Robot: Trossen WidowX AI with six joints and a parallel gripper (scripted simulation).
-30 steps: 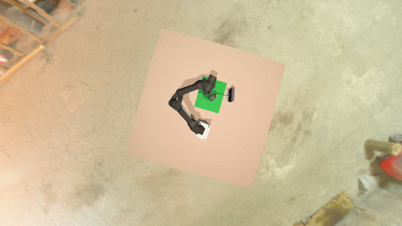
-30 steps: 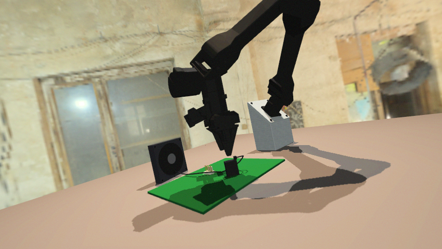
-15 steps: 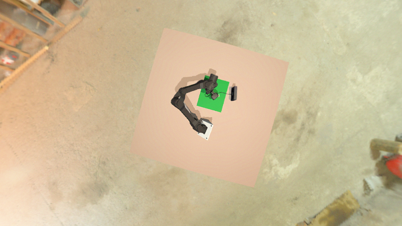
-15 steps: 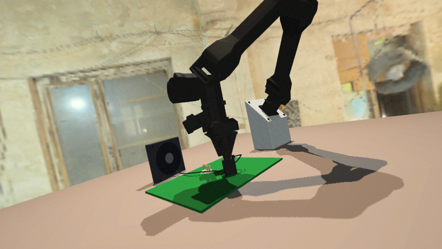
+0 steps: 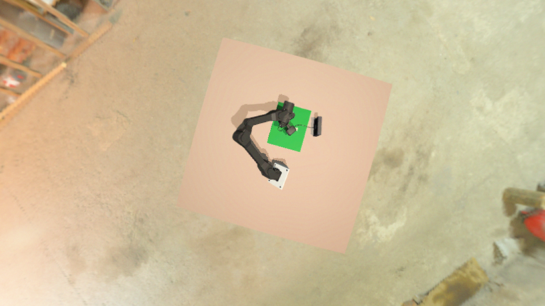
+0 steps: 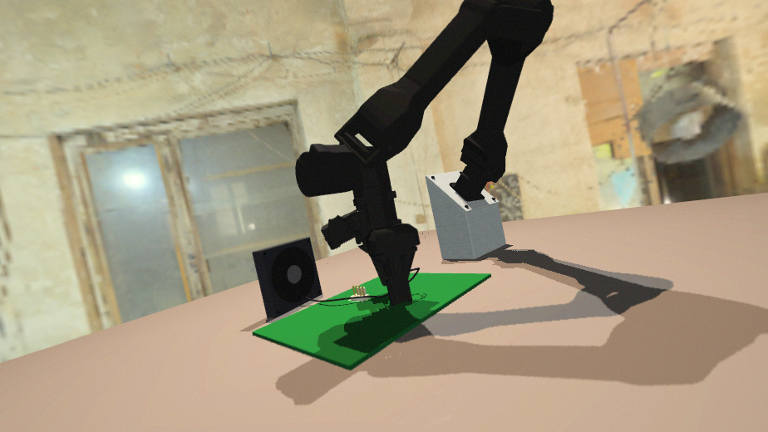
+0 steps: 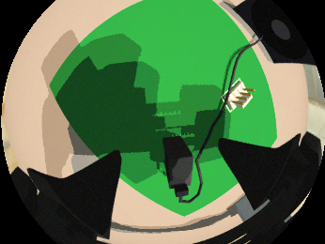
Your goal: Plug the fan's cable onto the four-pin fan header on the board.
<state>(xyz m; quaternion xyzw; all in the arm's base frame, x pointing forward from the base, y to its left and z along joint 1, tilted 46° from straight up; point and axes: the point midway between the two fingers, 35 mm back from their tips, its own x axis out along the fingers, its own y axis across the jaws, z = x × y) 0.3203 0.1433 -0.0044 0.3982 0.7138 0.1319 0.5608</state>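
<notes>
Right now the green board is 5 cm to the right of my gripper tip and 4 cm below it. The rest, counted from my gripper tip: black plug: 1 cm behind; four-pin header: 9 cm to the right, 2 cm below, 1 cm ahead; black fan: 21 cm to the right, 7 cm ahead, 4 cm above.
</notes>
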